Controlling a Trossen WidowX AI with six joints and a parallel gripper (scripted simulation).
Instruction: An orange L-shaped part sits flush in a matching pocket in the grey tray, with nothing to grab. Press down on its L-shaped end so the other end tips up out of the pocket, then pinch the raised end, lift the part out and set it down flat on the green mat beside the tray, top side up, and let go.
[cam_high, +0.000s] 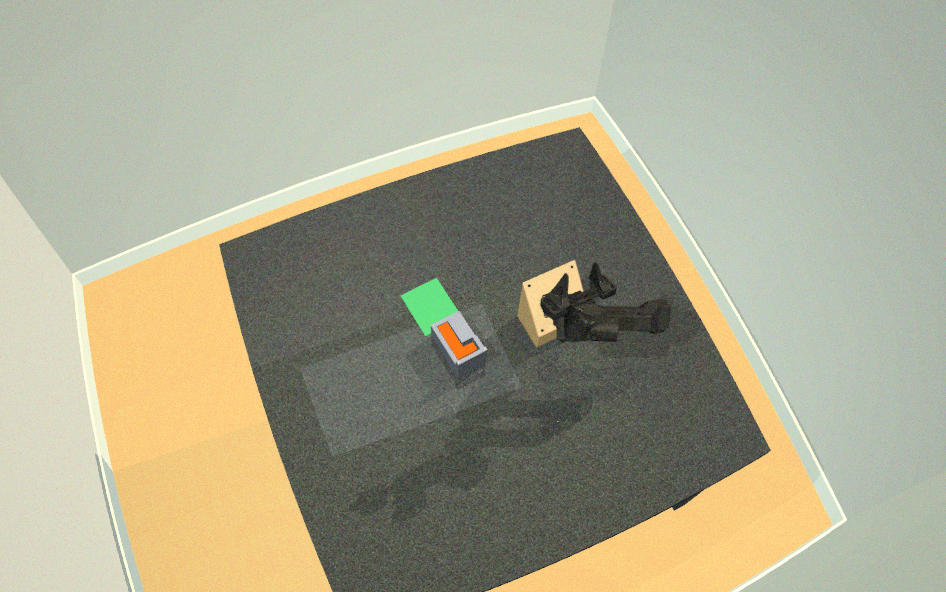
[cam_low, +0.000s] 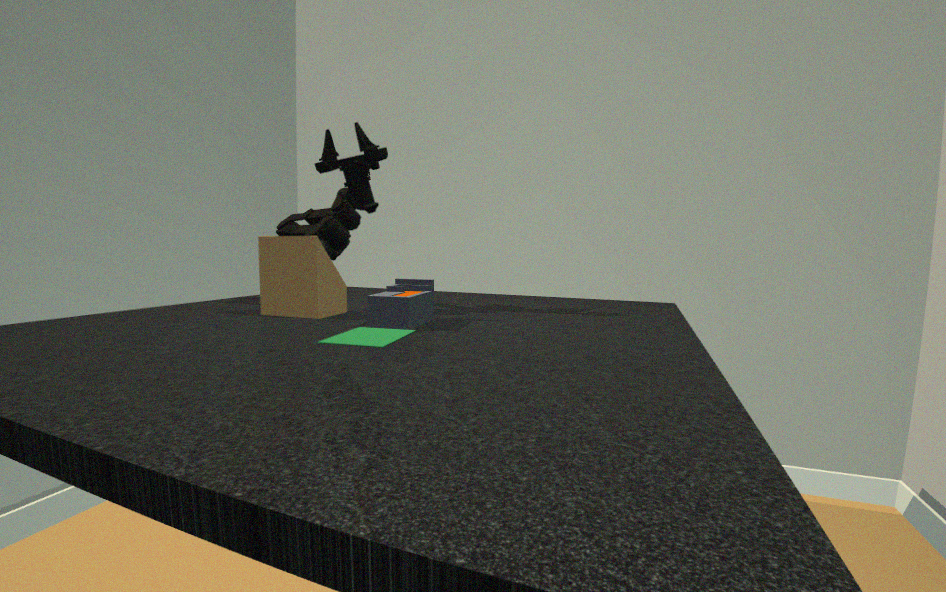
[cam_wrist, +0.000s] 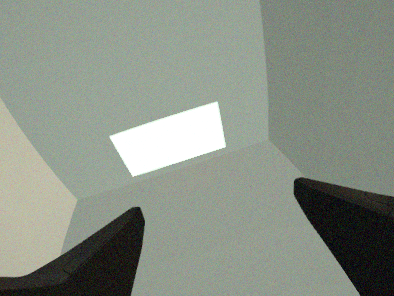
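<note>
The orange L-shaped part is 250 mm ahead of my gripper tip, 100 mm to the right of it and 420 mm below it. From my gripper tip the other things lie so: green mat 280 mm ahead, 260 mm to the right, 480 mm below.
</note>
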